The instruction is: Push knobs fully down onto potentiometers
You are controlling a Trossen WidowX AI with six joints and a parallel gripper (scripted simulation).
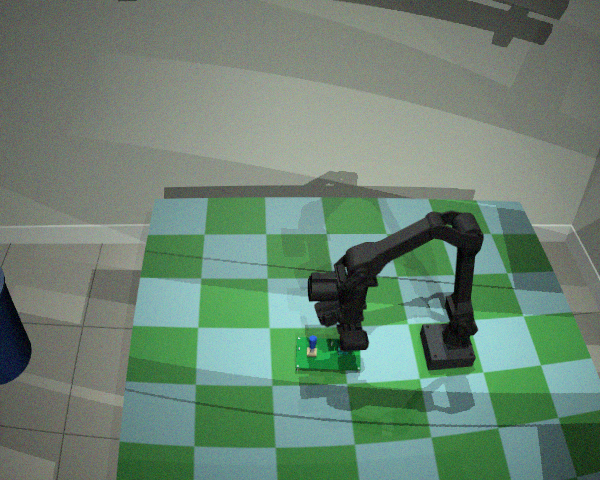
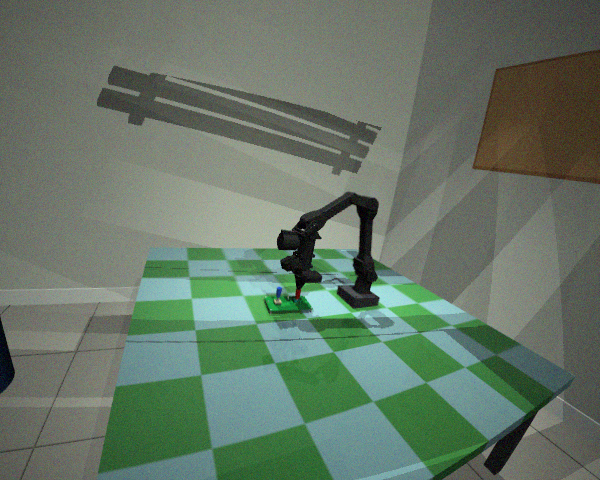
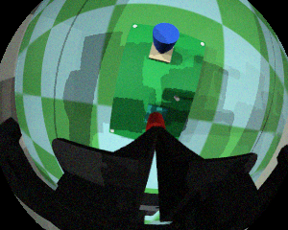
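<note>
Right now the red knob is 20 mm below my gripper tip. Round my gripper tip: blue knob 80 mm ahead.
</note>
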